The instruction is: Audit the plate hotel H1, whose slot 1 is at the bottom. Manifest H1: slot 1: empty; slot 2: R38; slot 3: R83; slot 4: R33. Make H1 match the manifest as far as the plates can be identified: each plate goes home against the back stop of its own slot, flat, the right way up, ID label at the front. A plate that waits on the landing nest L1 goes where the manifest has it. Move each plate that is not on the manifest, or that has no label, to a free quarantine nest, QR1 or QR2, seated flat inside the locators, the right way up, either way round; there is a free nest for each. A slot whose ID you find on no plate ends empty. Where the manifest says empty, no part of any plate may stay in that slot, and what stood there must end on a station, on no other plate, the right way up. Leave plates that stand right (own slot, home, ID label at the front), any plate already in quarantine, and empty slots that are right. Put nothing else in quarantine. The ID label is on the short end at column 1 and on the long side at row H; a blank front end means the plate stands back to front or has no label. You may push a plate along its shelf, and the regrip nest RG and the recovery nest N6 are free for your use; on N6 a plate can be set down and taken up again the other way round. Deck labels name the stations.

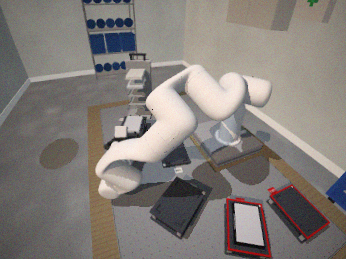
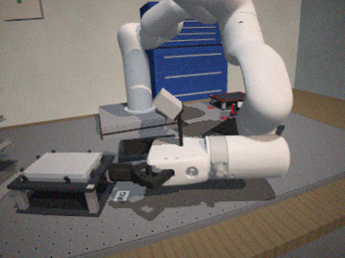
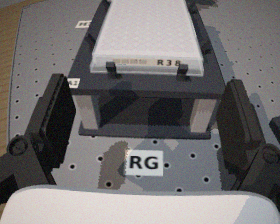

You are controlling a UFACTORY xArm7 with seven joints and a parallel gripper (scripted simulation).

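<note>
Right now my hand is 110 mm to the left of the white well plate, 40 mm past it and 20 mm above it. The rest, counted from my hand: deck label H1: 270 mm to the right, 80 mm below, 20 mm ahead; then raised regrip nest RG: 110 mm to the right, 40 mm behind, 30 mm below; then RG label: 80 mm below, 10 mm to the right.
</note>
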